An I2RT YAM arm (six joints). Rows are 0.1 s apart.
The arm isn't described. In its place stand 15 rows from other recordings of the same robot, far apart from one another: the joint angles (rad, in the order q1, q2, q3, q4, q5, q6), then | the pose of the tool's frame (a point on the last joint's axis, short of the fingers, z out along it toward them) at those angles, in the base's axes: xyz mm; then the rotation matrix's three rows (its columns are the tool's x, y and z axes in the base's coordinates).
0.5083, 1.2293, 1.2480, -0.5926, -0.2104, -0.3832 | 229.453 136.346 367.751; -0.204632 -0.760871 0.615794; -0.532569 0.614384 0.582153; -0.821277 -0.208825 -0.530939
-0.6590, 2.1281, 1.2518, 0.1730, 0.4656, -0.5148 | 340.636 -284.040 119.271; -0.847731 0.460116 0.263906; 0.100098 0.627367 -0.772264; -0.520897 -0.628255 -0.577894
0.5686, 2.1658, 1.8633, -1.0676, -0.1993, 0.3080 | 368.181 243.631 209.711; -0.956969 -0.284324 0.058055; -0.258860 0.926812 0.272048; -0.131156 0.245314 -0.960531
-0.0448, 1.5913, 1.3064, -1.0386, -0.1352, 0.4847 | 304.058 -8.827 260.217; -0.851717 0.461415 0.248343; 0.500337 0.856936 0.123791; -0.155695 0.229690 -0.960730
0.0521, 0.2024, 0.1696, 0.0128, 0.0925, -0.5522 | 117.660 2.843 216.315; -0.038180 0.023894 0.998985; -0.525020 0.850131 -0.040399; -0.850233 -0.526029 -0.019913
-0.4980, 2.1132, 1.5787, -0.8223, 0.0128, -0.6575 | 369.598 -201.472 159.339; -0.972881 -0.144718 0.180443; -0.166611 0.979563 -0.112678; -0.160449 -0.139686 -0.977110
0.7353, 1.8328, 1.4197, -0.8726, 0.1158, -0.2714 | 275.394 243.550 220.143; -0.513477 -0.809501 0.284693; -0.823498 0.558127 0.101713; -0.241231 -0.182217 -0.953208
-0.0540, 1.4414, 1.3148, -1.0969, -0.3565, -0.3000 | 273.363 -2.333 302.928; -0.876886 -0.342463 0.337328; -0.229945 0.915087 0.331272; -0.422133 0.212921 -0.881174
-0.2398, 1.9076, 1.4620, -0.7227, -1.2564, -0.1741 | 384.433 -59.143 233.000; -0.830288 -0.438867 0.343536; 0.147864 0.420844 0.895001; -0.537361 0.793905 -0.284530
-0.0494, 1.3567, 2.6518, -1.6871, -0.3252, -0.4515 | 72.903 7.784 582.395; -0.235081 -0.389735 0.890418; -0.402330 0.872943 0.275866; -0.884798 -0.293391 -0.362014
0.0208, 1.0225, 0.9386, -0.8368, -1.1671, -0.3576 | 184.092 36.575 308.023; -0.547861 -0.807509 0.218582; -0.148925 0.351251 0.924361; -0.823207 0.473870 -0.312695
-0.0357, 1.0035, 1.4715, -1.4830, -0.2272, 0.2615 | 127.277 3.479 407.890; -0.841794 0.138336 0.521773; 0.282111 0.936837 0.206759; -0.460214 0.321246 -0.827650
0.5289, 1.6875, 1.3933, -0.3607, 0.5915, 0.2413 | 342.185 176.995 299.013; -0.519474 0.089693 0.849766; -0.073841 0.986043 -0.149217; -0.851290 -0.140262 -0.505600
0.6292, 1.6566, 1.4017, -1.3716, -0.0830, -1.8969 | 231.710 172.311 263.508; 0.810633 -0.578017 -0.093647; -0.577590 -0.815603 0.034377; -0.096249 0.026223 -0.995012
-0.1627, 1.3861, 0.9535, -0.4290, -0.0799, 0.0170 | 287.026 -44.236 241.685; -0.746882 0.122889 0.653502; 0.139773 0.989832 -0.026390; -0.650100 0.071632 -0.756464
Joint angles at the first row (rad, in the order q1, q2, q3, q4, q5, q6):
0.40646, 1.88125, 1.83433, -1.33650, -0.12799, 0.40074
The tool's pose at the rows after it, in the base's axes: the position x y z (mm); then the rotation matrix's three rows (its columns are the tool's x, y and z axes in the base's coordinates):
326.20 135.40 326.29; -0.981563 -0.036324 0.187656; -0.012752 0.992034 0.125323; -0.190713 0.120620 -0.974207
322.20 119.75 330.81; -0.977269 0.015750 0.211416; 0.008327 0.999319 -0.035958; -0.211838 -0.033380 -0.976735
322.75 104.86 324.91; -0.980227 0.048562 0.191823; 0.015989 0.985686 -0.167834; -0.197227 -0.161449 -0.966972
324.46 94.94 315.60; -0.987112 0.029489 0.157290; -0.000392 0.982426 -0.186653; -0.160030 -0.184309 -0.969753
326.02 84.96 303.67; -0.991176 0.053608 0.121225; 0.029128 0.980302 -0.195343; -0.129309 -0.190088 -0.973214
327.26 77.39 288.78; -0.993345 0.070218 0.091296; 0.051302 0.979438 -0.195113; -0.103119 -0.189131 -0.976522
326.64 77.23 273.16; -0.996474 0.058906 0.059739; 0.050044 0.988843 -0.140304; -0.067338 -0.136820 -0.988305
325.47 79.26 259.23; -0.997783 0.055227 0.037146; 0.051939 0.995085 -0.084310; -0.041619 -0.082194 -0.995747
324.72 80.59 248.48; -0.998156 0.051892 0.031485; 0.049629 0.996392 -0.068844; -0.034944 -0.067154 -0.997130
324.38 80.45 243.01; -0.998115 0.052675 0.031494; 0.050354 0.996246 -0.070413; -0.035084 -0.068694 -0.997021
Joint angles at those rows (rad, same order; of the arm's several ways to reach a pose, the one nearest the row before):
0.38892, 1.81905, 1.83430, -1.36281, -0.04482, 0.36909
0.36718, 1.80188, 1.83390, -1.41621, 0.10968, 0.36908
0.33741, 1.80342, 1.81294, -1.45130, 0.22374, 0.35572
0.30842, 1.80419, 1.77750, -1.44828, 0.22755, 0.31223
0.27829, 1.80418, 1.73057, -1.43264, 0.22297, 0.31301
0.25464, 1.80421, 1.67185, -1.39831, 0.21344, 0.31186
0.24816, 1.80419, 1.61153, -1.35441, 0.15126, 0.30118
0.24853, 1.80417, 1.55736, -1.30866, 0.09098, 0.30156
0.25120, 1.80456, 1.51541, -1.26822, 0.07458, 0.30155
0.25120, 1.80458, 1.49370, -1.24687, 0.07610, 0.30232

